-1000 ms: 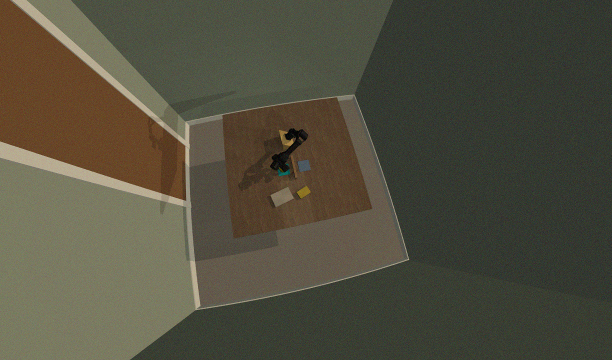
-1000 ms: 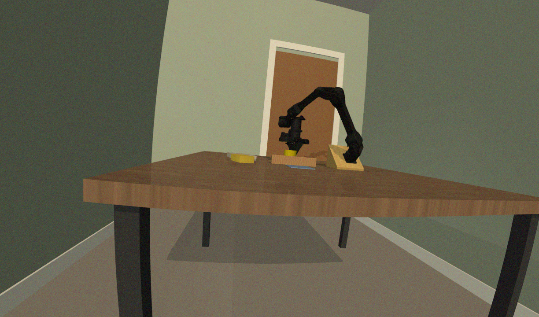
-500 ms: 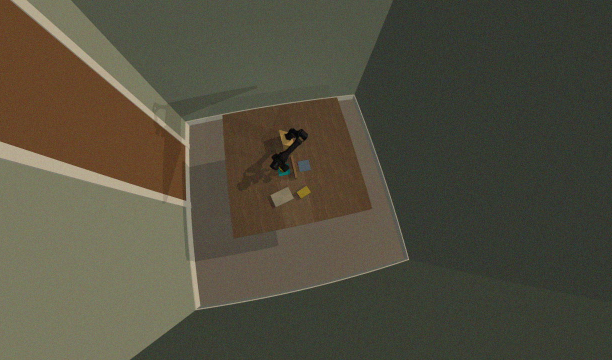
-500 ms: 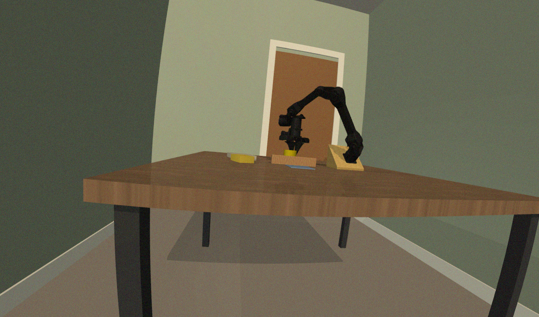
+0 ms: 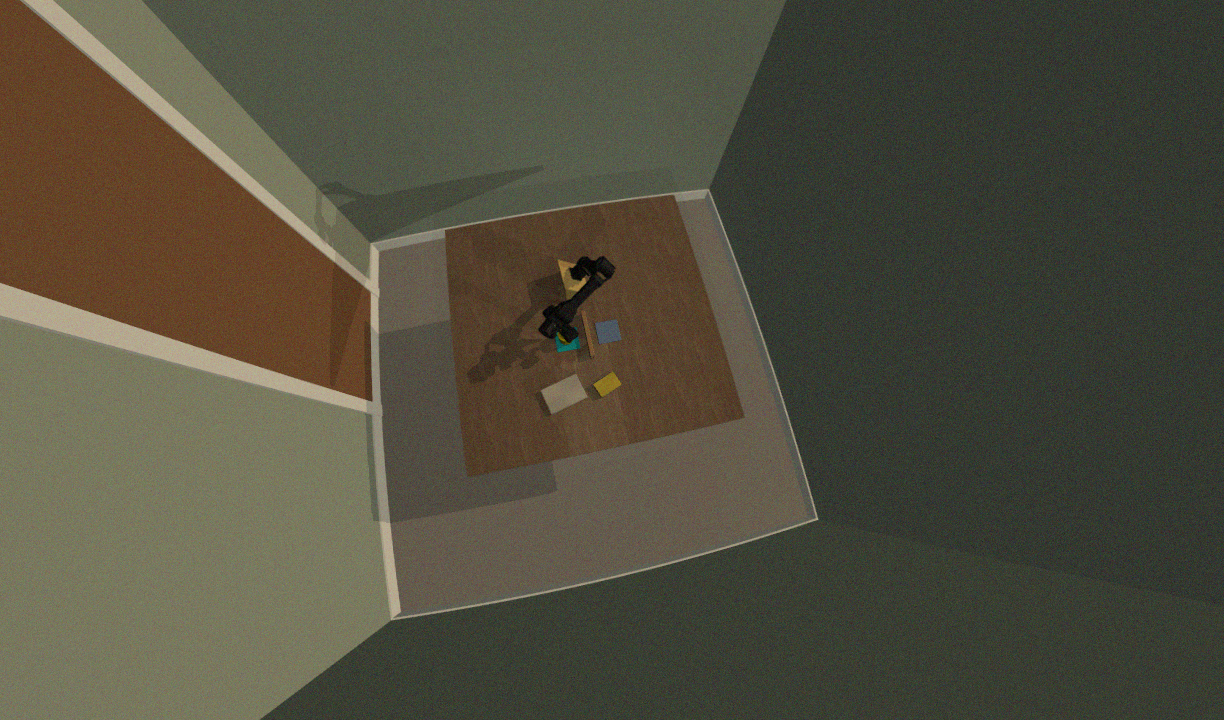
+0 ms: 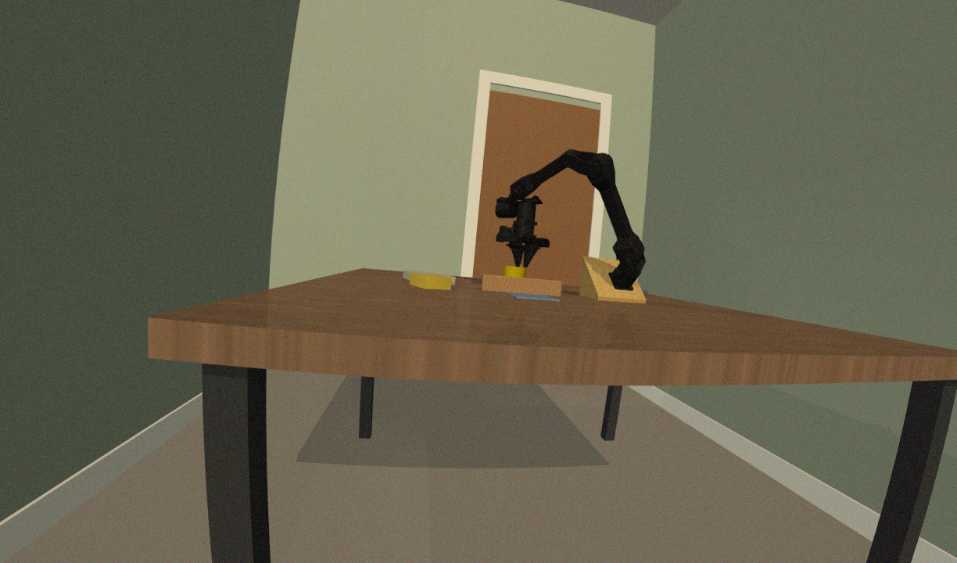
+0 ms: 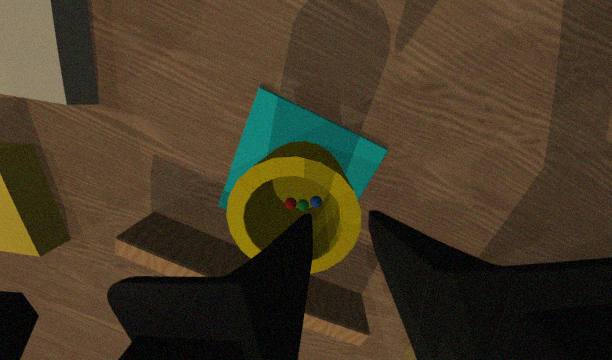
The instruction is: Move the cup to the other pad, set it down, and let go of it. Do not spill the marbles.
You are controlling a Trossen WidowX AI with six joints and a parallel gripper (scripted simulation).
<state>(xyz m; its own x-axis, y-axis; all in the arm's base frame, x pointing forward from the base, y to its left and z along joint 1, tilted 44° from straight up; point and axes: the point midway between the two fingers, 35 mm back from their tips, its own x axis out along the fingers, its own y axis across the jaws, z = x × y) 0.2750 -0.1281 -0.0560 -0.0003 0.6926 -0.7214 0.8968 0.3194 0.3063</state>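
Right now my gripper tip is 30 mm above the yellow cup, 20 mm short of it and 10 mm to the right of it. Also, from my gripper tip: green marble: 50 mm below, 30 mm to the left, 10 mm ahead; then teal pad: 80 mm below, 30 mm ahead, 10 mm to the left; then red marble: 50 mm below, 30 mm to the left, 20 mm ahead.
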